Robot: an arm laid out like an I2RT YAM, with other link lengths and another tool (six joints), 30 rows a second.
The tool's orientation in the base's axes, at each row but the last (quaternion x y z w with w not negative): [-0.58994, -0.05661, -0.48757, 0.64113]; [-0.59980, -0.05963, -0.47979, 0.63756]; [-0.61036, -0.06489, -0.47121, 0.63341]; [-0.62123, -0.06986, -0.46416, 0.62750]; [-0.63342, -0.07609, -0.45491, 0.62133]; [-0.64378, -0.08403, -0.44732, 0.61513]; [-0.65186, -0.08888, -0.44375, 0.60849]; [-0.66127, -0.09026, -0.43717, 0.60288]
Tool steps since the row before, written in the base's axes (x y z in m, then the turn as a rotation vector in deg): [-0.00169, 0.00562, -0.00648, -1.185, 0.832, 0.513]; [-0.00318, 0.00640, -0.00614, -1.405, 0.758, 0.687]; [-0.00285, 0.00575, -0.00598, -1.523, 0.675, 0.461]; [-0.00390, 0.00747, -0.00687, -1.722, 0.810, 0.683]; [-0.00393, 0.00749, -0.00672, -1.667, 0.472, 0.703]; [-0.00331, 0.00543, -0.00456, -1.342, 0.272, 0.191]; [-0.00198, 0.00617, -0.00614, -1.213, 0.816, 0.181]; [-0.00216, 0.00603, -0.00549, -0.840, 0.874, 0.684]
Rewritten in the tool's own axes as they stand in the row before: [-0.00821, 0.00241, 0.00178, -0.746, -1.322, 0.232]; [-0.00915, 0.00102, 0.00199, -0.710, -1.583, 0.109]; [-0.00847, 0.00124, 0.00192, -0.880, -1.486, -0.074]; [-0.01045, 0.00079, 0.00290, -0.911, -1.805, -0.009]; [-0.01028, 0.00060, 0.00327, -0.707, -1.710, -0.268]; [-0.00744, -0.00015, 0.00243, -0.776, -1.083, -0.368]; [-0.00800, 0.00158, 0.00363, -0.938, -1.124, 0.165]; [-0.00753, 0.00100, 0.00367, -0.392, -1.259, 0.446]
